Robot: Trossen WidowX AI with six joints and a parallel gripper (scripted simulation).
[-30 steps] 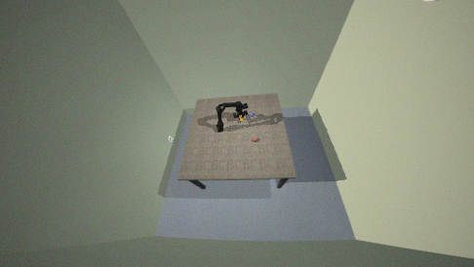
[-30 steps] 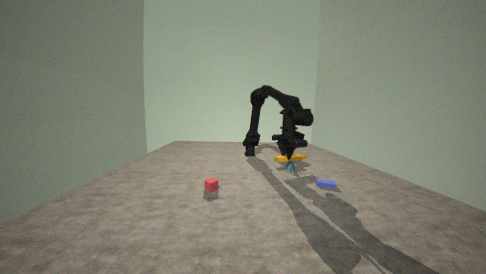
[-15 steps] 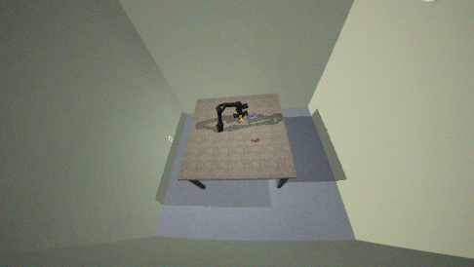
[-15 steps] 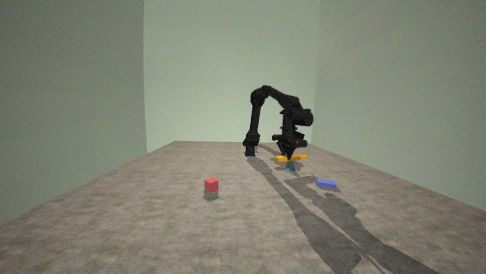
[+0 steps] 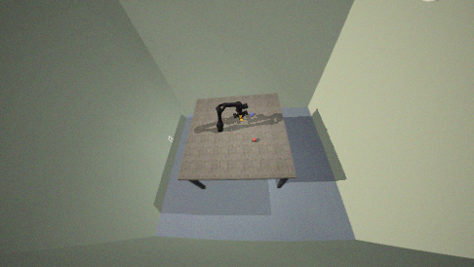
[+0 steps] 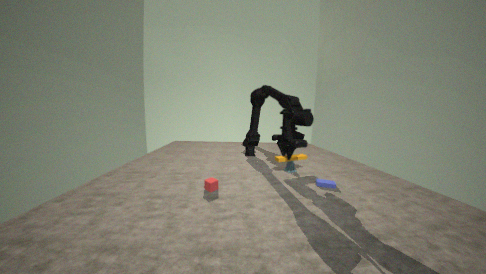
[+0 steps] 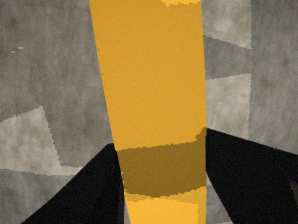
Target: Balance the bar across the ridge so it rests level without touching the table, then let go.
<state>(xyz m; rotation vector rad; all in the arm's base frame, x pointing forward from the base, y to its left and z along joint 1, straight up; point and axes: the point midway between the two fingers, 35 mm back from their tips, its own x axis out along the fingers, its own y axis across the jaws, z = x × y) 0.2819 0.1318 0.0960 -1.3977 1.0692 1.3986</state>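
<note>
The yellow bar is 1 cm behind my gripper tip and 3 cm to the left of it. From my gripper tip the other things lie so: flat blue block 15 cm ahead, 11 cm to the left, 5 cm below; then red cube 16 cm ahead, 32 cm to the right, 5 cm below.
</note>
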